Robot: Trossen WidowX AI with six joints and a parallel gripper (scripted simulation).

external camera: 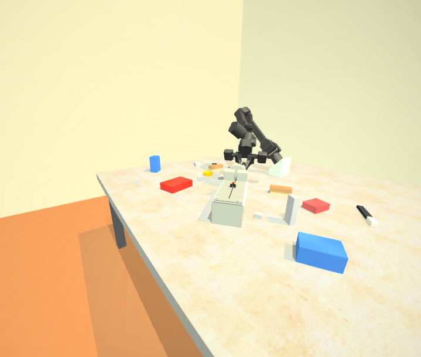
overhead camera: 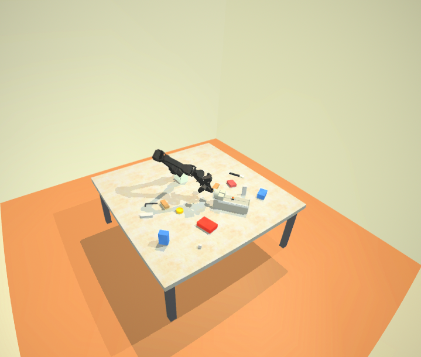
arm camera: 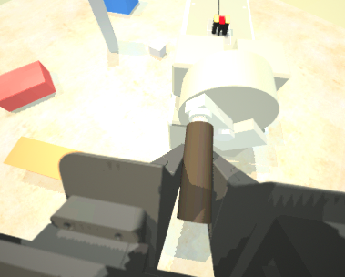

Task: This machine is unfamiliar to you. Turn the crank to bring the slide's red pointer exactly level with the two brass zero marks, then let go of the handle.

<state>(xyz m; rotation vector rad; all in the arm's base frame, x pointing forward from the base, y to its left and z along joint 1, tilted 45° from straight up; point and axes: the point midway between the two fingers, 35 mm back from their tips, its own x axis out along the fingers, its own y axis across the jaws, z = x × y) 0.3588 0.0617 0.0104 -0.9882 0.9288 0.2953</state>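
My gripper tip is now 140 mm short of the red pointer and 80 mm to the right of it. Also, from my gripper tip: brown crank handle: 30 mm above, 20 mm behind, 10 mm to the right; crank: 20 mm above, 10 mm to the right; yellow disc: 270 mm to the right, 70 mm below, 20 mm behind.
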